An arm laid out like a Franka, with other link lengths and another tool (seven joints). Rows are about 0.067 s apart.
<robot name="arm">
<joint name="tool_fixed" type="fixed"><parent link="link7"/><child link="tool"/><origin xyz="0.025 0.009 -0.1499" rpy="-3.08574 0 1.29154"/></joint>
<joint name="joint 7" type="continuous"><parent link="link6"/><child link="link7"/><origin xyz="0.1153 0 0"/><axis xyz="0 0 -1"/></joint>
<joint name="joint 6" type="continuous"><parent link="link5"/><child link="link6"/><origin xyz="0 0 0"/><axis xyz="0 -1 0"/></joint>
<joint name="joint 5" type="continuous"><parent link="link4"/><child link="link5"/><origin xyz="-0.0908 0 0.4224"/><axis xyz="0 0 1"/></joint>
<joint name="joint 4" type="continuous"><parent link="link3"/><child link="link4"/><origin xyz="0.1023 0 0"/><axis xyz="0 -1 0"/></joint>
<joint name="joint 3" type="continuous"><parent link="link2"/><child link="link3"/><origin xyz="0 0 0.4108"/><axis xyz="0 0 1"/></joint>
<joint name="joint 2" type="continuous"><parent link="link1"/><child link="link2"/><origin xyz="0 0 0"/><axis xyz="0 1 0"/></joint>
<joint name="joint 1" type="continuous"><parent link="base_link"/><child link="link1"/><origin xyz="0 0 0.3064"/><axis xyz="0 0 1"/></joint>
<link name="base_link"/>
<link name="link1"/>
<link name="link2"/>
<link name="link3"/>
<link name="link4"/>
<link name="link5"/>
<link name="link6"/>
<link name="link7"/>
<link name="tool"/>
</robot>
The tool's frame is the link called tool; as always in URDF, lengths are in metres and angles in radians. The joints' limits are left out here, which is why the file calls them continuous.
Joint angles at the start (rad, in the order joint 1, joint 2, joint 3, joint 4, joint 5, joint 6, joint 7): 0.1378, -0.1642, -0.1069, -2.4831, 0.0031, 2.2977, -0.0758
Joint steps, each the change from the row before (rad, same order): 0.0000, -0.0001, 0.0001, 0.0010, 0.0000, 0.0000, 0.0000; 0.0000, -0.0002, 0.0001, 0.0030, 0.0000, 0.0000, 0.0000; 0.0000, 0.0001, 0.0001, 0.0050, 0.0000, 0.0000, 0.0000; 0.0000, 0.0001, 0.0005, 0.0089, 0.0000, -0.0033, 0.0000; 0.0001, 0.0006, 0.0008, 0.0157, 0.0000, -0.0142, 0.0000; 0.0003, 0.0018, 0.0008, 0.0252, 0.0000, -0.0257, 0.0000; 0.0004, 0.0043, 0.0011, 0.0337, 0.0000, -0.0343, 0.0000; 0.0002, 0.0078, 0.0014, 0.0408, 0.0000, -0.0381, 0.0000; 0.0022, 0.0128, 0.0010, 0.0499, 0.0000, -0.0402, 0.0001
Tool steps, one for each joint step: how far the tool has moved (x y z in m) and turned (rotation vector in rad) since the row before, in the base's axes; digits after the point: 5 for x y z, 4 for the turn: 0.00037, 0.00006, 0.00056, 0.0000, -0.0011, 0.0001; 0.00111, 0.00006, 0.00163, 0.0001, -0.0032, 0.0000; 0.00186, 0.00007, 0.00250, 0.0001, -0.0049, 0.0000; 0.00276, 0.00030, 0.00405, 0.0001, -0.0055, 0.0004; 0.00356, 0.00052, 0.00580, -0.0001, -0.0009, 0.0009; 0.00516, 0.00066, 0.00854, -0.0003, 0.0023, 0.0012; 0.00673, 0.00093, 0.01053, -0.0007, 0.0048, 0.0016; 0.00846, 0.00107, 0.01196, -0.0011, 0.0050, 0.0016; 0.01104, 0.00214, 0.01382, -0.0015, 0.0030, 0.0031
